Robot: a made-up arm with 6 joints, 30 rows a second.
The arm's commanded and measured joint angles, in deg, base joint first. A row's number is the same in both.
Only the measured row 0 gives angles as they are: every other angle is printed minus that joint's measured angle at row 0.
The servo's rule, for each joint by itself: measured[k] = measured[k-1] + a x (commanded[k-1-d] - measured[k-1]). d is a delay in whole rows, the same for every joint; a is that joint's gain. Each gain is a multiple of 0.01, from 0.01 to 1. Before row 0 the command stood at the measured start. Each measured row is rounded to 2 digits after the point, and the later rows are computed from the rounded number. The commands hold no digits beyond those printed.
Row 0, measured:
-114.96 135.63 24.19 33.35 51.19 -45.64
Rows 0 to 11, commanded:
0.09 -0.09 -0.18 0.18 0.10 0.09
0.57 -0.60 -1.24 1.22 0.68 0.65
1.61 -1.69 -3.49 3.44 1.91 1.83
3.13 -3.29 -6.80 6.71 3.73 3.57
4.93 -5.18 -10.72 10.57 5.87 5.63
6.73 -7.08 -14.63 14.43 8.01 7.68
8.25 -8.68 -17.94 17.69 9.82 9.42
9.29 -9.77 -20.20 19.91 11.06 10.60
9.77 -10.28 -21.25 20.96 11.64 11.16
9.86 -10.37 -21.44 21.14 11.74 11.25
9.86 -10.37 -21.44 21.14 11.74 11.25
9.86 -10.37 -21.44 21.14 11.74 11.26
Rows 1 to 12, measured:
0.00 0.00 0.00 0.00 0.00 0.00
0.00 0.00 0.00 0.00 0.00 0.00
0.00 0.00 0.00 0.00 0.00 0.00
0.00 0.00 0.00 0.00 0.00 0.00
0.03 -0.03 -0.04 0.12 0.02 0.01
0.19 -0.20 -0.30 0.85 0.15 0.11
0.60 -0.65 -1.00 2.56 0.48 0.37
1.33 -1.44 -2.28 5.30 1.10 0.85
2.37 -2.56 -4.14 8.78 2.01 1.57
3.63 -3.92 -6.45 12.51 3.15 2.49
4.97 -5.35 -8.98 15.93 4.42 3.53
6.22 -6.68 -11.45 18.56 5.68 4.59
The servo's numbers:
d 4
a 0.29 0.30 0.22 0.66 0.19 0.15

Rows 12 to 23, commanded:
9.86 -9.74 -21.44 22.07 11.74 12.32
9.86 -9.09 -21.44 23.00 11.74 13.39
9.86 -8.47 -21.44 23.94 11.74 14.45
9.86 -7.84 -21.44 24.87 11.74 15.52
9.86 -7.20 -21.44 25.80 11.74 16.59
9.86 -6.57 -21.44 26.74 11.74 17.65
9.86 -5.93 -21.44 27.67 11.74 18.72
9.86 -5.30 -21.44 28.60 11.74 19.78
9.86 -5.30 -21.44 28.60 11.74 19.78
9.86 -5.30 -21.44 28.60 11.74 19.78
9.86 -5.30 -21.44 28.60 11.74 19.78
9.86 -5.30 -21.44 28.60 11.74 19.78
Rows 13 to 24, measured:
7.25 -7.76 -13.61 20.14 6.81 5.58
8.01 -8.54 -15.33 20.80 7.75 6.43
8.55 -9.09 -16.67 21.02 8.51 7.15
8.93 -9.47 -17.72 21.10 9.12 7.77
9.20 -9.55 -18.54 21.74 9.62 8.45
9.39 -9.41 -19.18 22.57 10.02 9.19
9.53 -9.13 -19.68 23.47 10.35 9.98
9.63 -8.74 -20.07 24.39 10.61 10.81
9.70 -8.28 -20.37 25.32 10.82 11.68
9.75 -7.77 -20.61 26.26 10.99 12.58
9.78 -7.22 -20.79 27.19 11.13 13.50
9.80 -6.64 -20.93 28.12 11.25 14.44

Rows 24 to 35, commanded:
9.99 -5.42 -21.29 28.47 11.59 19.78
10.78 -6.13 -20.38 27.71 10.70 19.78
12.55 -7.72 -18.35 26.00 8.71 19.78
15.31 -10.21 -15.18 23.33 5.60 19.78
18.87 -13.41 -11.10 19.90 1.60 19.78
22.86 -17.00 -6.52 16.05 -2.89 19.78
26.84 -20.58 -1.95 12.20 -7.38 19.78
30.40 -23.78 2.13 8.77 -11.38 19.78
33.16 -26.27 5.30 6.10 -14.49 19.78
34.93 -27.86 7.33 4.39 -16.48 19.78
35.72 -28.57 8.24 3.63 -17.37 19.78
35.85 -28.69 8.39 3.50 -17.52 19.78
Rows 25 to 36, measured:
9.82 -6.24 -21.04 28.44 11.34 15.24
9.83 -5.96 -21.13 28.55 11.42 15.92
9.84 -5.76 -21.20 28.58 11.48 16.50
9.85 -5.62 -21.25 28.59 11.53 16.99
9.89 -5.56 -21.26 28.51 11.54 17.41
10.15 -5.73 -21.07 27.98 11.38 17.77
10.85 -6.33 -20.47 26.67 10.87 18.07
12.14 -7.49 -19.31 24.47 9.87 18.33
14.09 -9.27 -17.50 21.45 8.30 18.55
16.63 -11.59 -15.08 17.89 6.17 18.73
19.59 -14.29 -12.19 14.13 3.60 18.89
22.72 -17.14 -9.04 10.59 0.75 19.02

